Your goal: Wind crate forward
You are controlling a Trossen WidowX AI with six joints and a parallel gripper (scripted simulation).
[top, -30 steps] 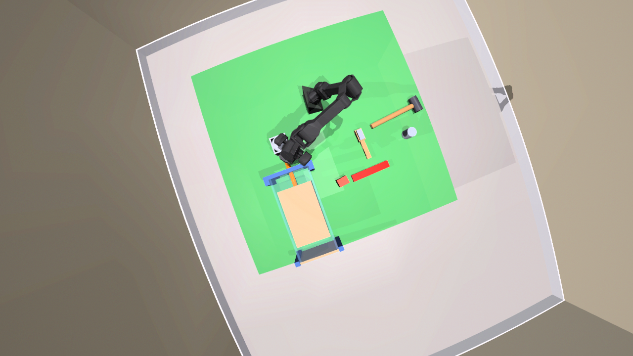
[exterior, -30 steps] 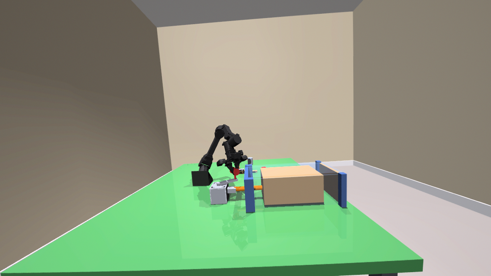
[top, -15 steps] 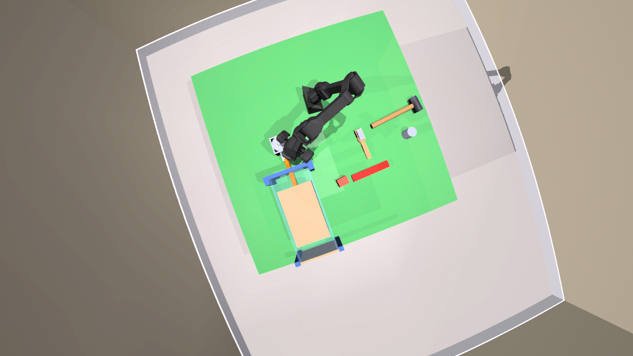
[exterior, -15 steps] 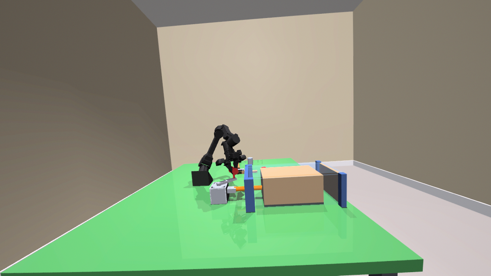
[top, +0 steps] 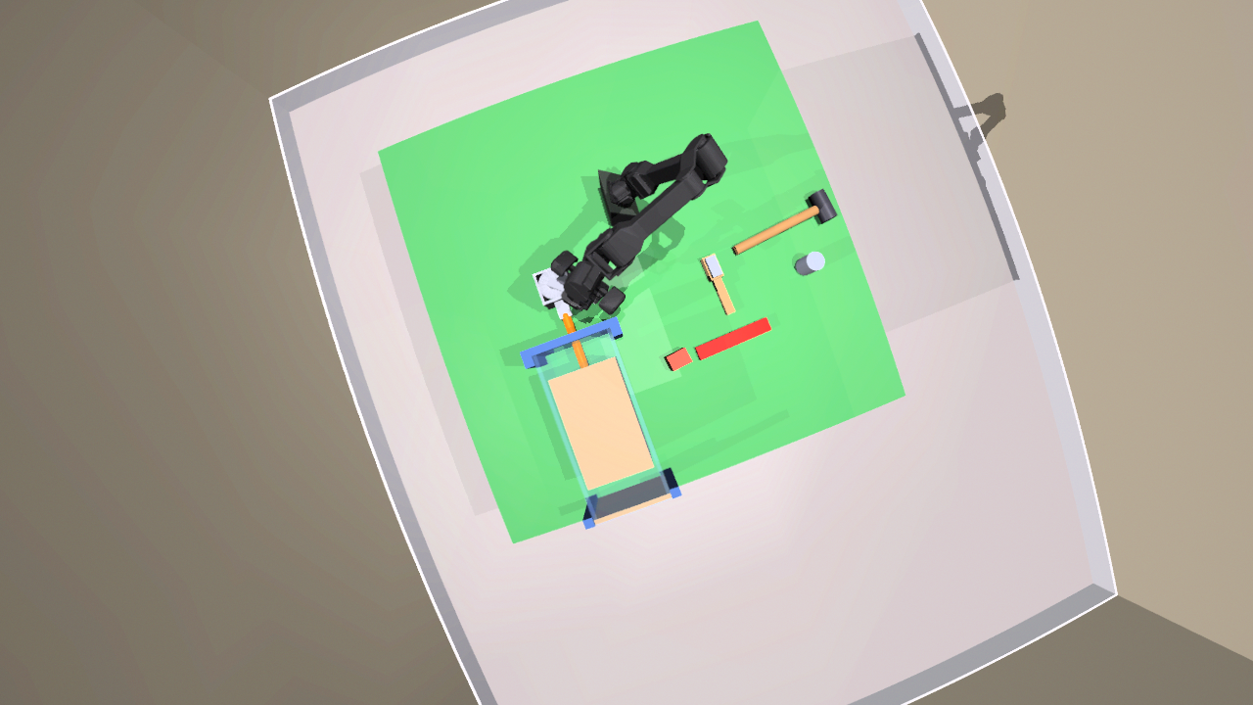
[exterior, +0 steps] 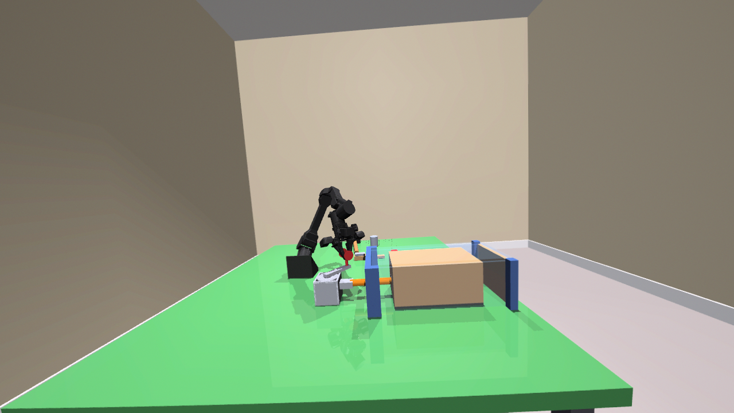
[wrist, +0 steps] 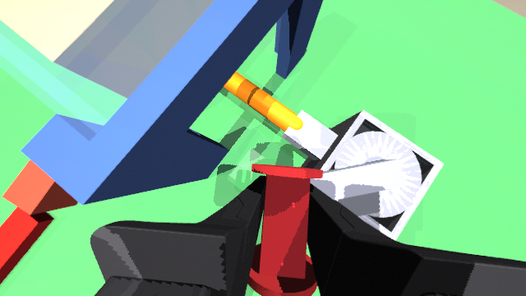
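Right now my gripper tip is 9 cm short of the blue steel frame, 5 cm to the left of it and 3 cm above it. Also, from my gripper tip: winch 10 cm below, 8 cm to the right, 8 cm behind; winch handle 3 cm below, 3 cm behind, 2 cm to the right; red knob 1 cm to the left, 1 cm behind.
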